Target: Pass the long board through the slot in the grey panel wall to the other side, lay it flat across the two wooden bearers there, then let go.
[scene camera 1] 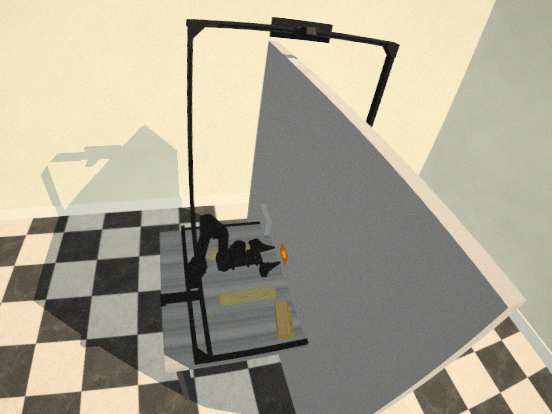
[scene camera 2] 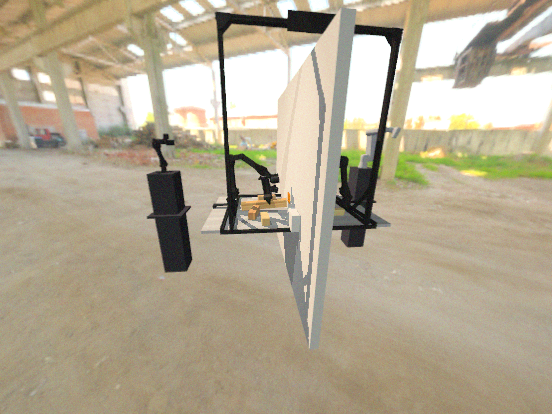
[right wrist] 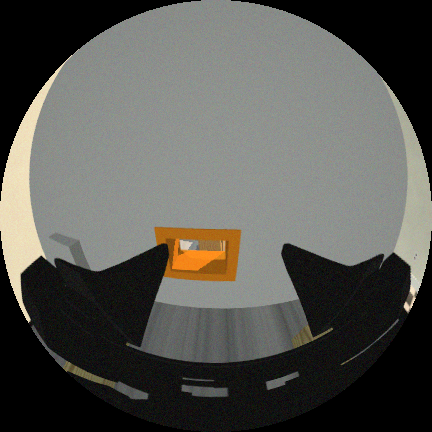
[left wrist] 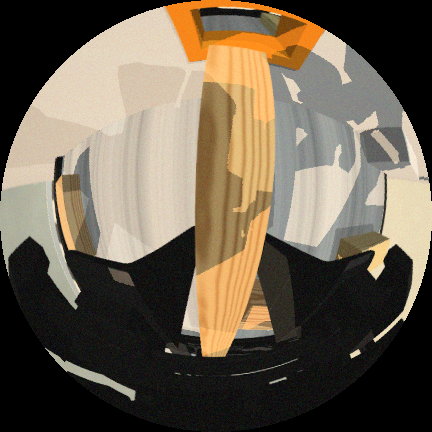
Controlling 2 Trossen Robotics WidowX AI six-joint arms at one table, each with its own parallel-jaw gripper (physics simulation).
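Frame: origin at the left arm's base, x ahead, y left, z up, level; centimetres.
Where they show: left gripper, fingertip midpoint: (scene camera 2: 269, 203) (left wrist: 224, 232); right gripper, fingertip midpoint: (scene camera 1: 277, 254) (right wrist: 227, 250); right arm's base, origin of the base link: (scene camera 1: 193, 282) (scene camera 2: 345, 205).
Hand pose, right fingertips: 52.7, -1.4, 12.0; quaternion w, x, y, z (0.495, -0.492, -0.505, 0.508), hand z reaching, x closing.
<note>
Each offset is from my right fingertips to the top centre of the thing, as dx, dy, dz. "pt": to the spot under its first point.
My left gripper (scene camera 2: 270, 200) (left wrist: 224, 232) is shut on the long board @(-28.2, -0.6, -4.5) (scene camera 2: 280, 203) (left wrist: 237, 150). The board's far end is close to the orange-rimmed slot @(pt -4.4, -5.0, -0.5) (scene camera 1: 283, 246) (scene camera 2: 289, 198) (left wrist: 185, 35) (right wrist: 199, 233) and overlaps its lower rim in the left wrist view; I cannot tell whether the end is inside. The slot is in the panel wall (scene camera 1: 350, 200) (scene camera 2: 300, 150) (right wrist: 215, 125). My right gripper (scene camera 1: 276, 256) (right wrist: 227, 250) is open and empty before the slot on the other side. One bearer @(+15.8, +12.1, -9.5) (scene camera 1: 247, 296) lies there; the other @(pt +28.2, -12.9, -9.5) (scene camera 1: 212, 253) is partly hidden behind the right arm.
A short wooden block @(+2.9, +26.7, -10.1) (scene camera 1: 284, 320) lies near the wall on the right arm's side. On the left arm's side, wooden blocks @(-36.0, -11.3, -8.9) (scene camera 2: 254, 212) @(-29.1, -24.4, -8.9) (scene camera 2: 265, 219) lie beside the board. A pale bracket (scene camera 1: 266, 220) (scene camera 2: 295, 220) is at the wall. A black frame (scene camera 1: 190, 125) (scene camera 2: 224, 100) surrounds the table.
</note>
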